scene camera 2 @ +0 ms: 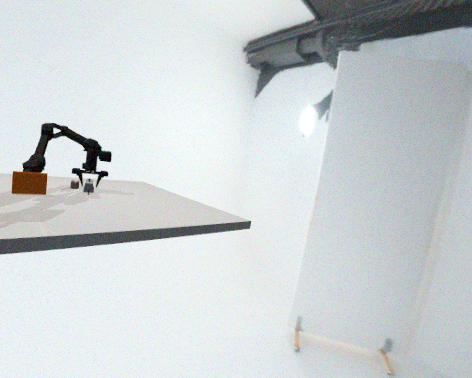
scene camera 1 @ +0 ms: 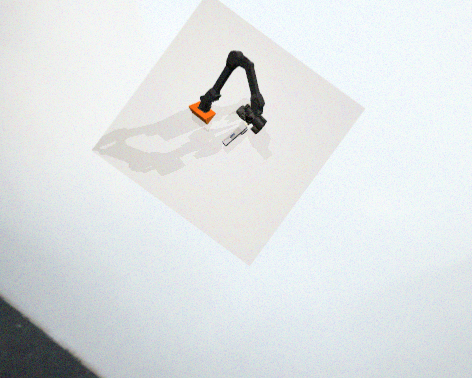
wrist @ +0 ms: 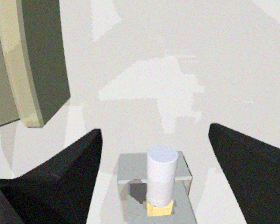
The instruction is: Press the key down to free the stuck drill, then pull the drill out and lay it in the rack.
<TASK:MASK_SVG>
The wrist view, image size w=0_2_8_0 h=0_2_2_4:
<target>my gripper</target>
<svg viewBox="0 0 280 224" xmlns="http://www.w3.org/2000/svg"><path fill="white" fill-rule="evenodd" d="M101 129L96 128L86 132L84 136L76 139L76 142L69 144L61 152L55 154L54 157L47 159L46 162L42 162L40 166L32 168L31 171L22 174L20 177L11 179L1 178L0 224L86 224L86 219L89 217L87 213L90 211L92 193L94 193L97 173L99 173L102 151ZM211 123L207 137L209 137L212 151L216 154L217 162L219 162L222 172L225 174L227 183L230 184L231 191L234 192L232 194L234 194L237 204L241 208L240 211L246 223L280 224L280 148L271 146L269 143L266 144L254 137L246 136L245 133L236 132L234 129L222 126L220 123Z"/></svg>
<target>drill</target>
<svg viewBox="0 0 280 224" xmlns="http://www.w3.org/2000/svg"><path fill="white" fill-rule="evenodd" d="M169 144L155 146L147 151L147 216L167 216L167 214L171 214L171 207L174 204L172 193L174 193L179 153Z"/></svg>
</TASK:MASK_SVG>
